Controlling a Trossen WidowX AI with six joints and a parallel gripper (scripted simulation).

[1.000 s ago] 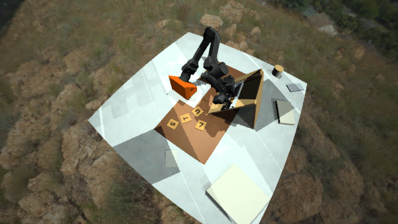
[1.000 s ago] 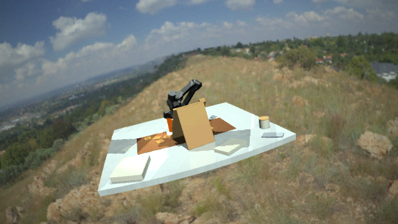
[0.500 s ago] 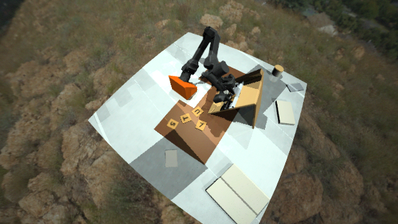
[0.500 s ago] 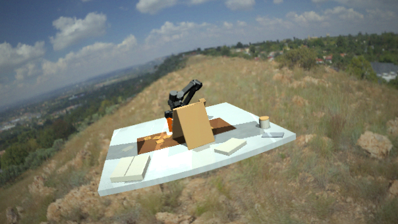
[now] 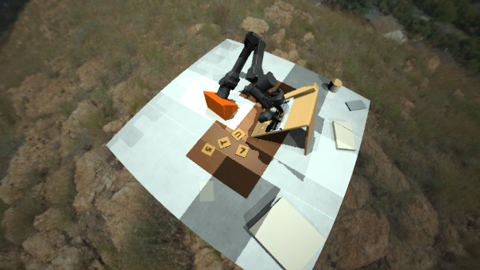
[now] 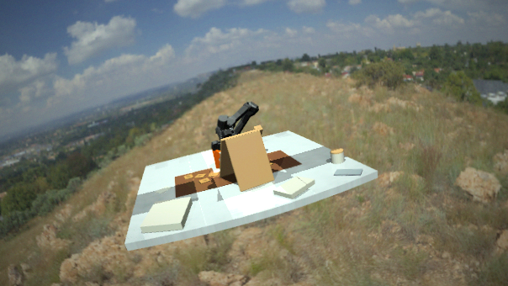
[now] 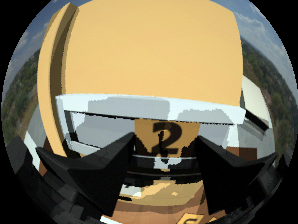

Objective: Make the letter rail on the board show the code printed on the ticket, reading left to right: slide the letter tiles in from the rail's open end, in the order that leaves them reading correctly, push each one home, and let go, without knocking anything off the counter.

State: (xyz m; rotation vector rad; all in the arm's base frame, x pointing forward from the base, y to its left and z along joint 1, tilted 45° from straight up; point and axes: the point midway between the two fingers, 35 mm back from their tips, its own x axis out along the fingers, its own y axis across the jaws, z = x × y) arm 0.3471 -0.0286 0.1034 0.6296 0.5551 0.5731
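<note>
Right now the ticket is 8 cm behind my gripper tip, 4 cm to the left of it and 8 cm below it. The rest, counted from my gripper tip: cream block: 32 cm ahead, 27 cm to the left, 14 cm below; then brown mat: 17 cm behind, 3 cm to the right, 16 cm below; then pale card: 4 cm behind, 48 cm to the right, 16 cm below.
</note>
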